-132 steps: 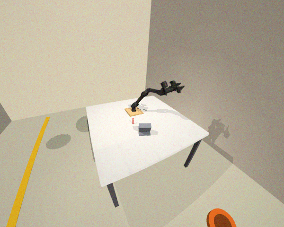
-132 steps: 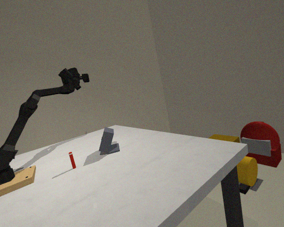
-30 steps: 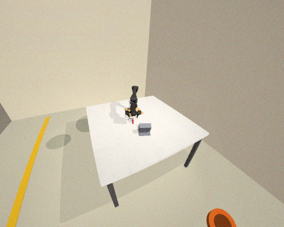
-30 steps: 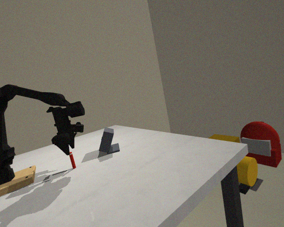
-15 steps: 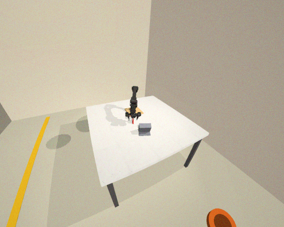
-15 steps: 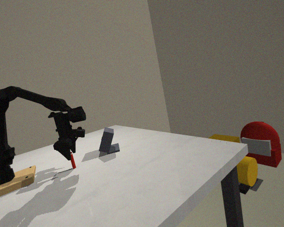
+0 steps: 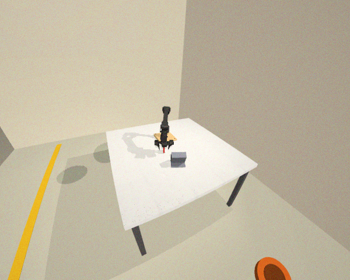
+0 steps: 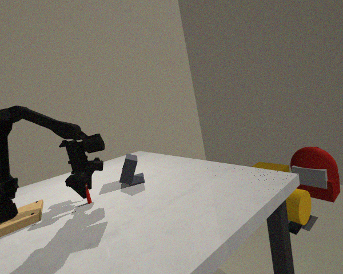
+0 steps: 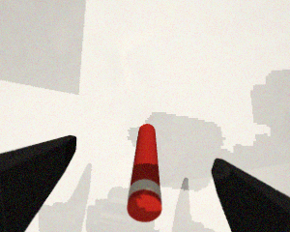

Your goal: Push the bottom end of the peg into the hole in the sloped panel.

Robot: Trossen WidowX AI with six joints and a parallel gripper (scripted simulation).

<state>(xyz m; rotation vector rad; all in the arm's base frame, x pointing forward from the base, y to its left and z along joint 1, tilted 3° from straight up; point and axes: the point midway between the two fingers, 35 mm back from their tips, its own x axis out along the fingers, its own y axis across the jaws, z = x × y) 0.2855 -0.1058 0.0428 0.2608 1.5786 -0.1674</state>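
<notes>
Right now my gripper tip is 19 cm short of the grey sloped panel, 7 cm to the right of it and 3 cm below it. The rest, counted from my gripper tip: red peg (2 cm above).
</notes>
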